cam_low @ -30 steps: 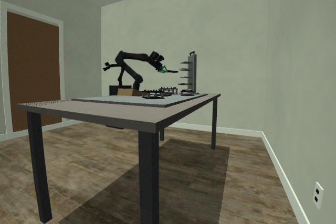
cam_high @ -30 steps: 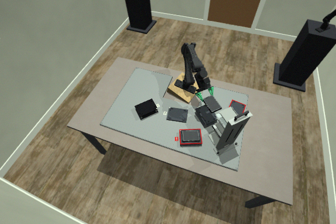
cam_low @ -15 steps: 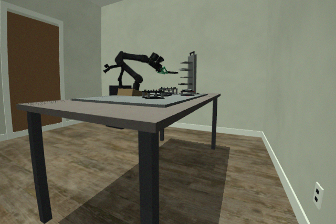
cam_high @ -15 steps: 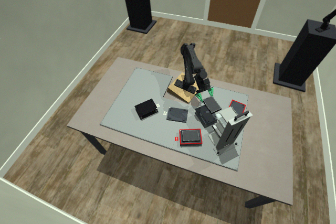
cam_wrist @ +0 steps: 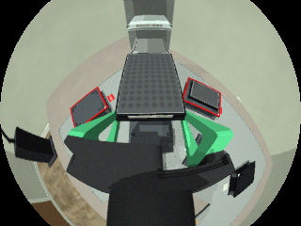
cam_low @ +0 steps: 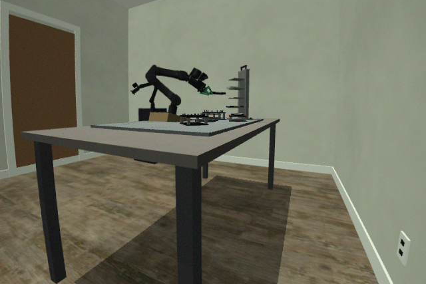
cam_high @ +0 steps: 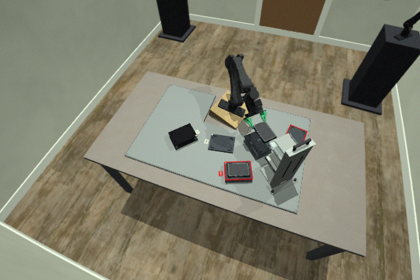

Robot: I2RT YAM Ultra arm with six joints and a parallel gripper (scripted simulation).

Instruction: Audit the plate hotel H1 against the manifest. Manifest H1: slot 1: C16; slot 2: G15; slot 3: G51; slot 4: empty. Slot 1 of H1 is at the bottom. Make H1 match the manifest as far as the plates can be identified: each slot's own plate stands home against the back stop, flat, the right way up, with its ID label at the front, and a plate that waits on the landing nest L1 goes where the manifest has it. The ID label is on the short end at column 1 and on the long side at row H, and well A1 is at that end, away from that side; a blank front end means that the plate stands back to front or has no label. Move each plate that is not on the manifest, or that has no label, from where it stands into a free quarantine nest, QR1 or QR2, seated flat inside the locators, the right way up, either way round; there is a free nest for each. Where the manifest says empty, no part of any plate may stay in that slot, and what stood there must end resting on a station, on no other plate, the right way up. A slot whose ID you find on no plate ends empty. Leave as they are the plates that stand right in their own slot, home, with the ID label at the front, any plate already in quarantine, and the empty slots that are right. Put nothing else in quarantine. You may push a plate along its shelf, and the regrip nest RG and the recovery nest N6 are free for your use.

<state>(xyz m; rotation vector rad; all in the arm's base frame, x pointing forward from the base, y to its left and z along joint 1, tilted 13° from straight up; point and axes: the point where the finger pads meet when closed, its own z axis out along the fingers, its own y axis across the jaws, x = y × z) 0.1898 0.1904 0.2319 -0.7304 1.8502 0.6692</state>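
The pale plate labelled G51 is 150 mm ahead of my hand, 160 mm to the left of it and 60 mm above it.
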